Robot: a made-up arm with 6 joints. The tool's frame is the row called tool.
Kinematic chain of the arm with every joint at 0, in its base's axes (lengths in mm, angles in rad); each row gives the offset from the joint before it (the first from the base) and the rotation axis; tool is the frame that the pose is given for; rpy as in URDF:
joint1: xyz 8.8 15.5 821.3 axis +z
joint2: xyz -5.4 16.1 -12 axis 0 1 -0.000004
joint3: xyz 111.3 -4.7 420.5 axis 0 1 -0.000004
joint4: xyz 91.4 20.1 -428.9 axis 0 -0.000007 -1
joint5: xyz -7.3 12.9 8.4 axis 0 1 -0.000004
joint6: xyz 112.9 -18.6 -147.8 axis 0 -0.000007 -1
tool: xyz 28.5 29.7 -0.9 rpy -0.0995 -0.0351 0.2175
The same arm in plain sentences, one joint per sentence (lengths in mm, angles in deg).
The arm has six revolute joints in a row. What follows holds with every joint at zero, and every direction is one of the base frame's. Joint 1 is mounted 8.8 mm along +x and 15.5 mm along +y and 821.3 mm along +z from the base frame's origin and turns about +z. Joint 2 is mounted 5.4 mm along -x and 16.1 mm along +y and 12.0 mm along -z from joint 1 and turns about +y. Joint 3 is mounted 111.3 mm along +x and 4.7 mm along -y and 420.5 mm along +z from joint 2 and turns about +y. Joint 4 is mounted 91.4 mm along +x and 20.1 mm along +y and 428.9 mm along -z from joint 3 and turns about -z. Joint 5 is mounted 7.3 mm along -x and 12.9 mm along +y and 8.4 mm along +z from joint 4 and turns about +y. Joint 6 is mounted 112.9 mm along +x and 18.6 mm along -y and 147.8 mm along -z from joint 5 and turns about -z. The tool frame, which is the frame that the pose is given for, is mounted 28.5 mm along +x and 29.7 mm along +y and 0.9 mm along -z from joint 6; its axes are the base frame's turned by roll -5.70, pitch -2.01 and yaw 12.46 deg (as in URDF: about the fixed x, then y, then z).
